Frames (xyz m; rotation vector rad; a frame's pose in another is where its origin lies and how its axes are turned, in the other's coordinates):
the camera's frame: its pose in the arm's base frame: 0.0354 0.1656 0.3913 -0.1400 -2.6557 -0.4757
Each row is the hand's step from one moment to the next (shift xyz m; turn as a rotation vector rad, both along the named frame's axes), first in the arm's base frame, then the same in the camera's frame.
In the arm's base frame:
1: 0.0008 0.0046 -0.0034 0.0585 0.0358 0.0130
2: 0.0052 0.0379 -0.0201 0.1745 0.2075 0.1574
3: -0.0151 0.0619 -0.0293 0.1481 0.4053 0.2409
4: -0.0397 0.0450 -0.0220 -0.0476 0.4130 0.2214
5: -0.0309 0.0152 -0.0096 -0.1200 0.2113 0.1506
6: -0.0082 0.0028 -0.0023 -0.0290 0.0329 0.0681
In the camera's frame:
1: -0.0021 0.0034 0.0042 -0.0462 0.0476 -0.0219
2: -0.0126 0.0302 0.0282 -0.0838 0.2726 -0.1302
3: 0.0022 0.0463 0.0526 -0.0193 0.4789 -0.1206
4: 0.0271 0.0285 0.0504 0.1485 0.4464 -0.0229
5: 0.0239 0.0060 0.0259 0.1783 0.2234 -0.0049
6: 0.0064 0.0005 0.0062 0.0565 0.0467 -0.0344

